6 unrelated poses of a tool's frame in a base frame.
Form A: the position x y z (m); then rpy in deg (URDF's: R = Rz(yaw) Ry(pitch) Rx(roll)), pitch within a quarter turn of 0, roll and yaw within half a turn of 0.
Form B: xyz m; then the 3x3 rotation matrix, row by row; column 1 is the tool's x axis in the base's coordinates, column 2 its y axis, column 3 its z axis. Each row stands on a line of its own. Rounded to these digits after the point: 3 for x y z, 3 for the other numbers.
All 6 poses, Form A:
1: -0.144, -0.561, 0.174, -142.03, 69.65, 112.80
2: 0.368, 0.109, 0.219, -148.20, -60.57, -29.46
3: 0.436, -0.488, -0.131, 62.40, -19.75, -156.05
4: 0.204, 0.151, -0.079, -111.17, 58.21, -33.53
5: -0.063, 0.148, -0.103, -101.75, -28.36, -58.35
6: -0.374, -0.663, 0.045, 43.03, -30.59, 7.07
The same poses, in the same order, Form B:
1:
-0.144, -0.561, 0.174
-0.135, 0.950, -0.281
0.321, -0.226, -0.920
-0.938, -0.214, -0.274

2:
0.368, 0.109, 0.219
0.428, -0.018, 0.904
-0.242, -0.966, 0.095
0.871, -0.259, -0.418

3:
0.436, -0.488, -0.131
-0.860, 0.462, -0.217
-0.382, -0.302, 0.873
0.338, 0.834, 0.436

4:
0.204, 0.151, -0.079
0.439, -0.860, 0.259
-0.291, 0.137, 0.947
-0.850, -0.491, -0.190

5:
-0.063, 0.148, -0.103
0.462, 0.071, 0.884
-0.749, -0.503, 0.431
0.475, -0.862, -0.179

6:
-0.374, -0.663, 0.045
0.854, -0.435, -0.285
0.106, 0.683, -0.723
0.509, 0.587, 0.629

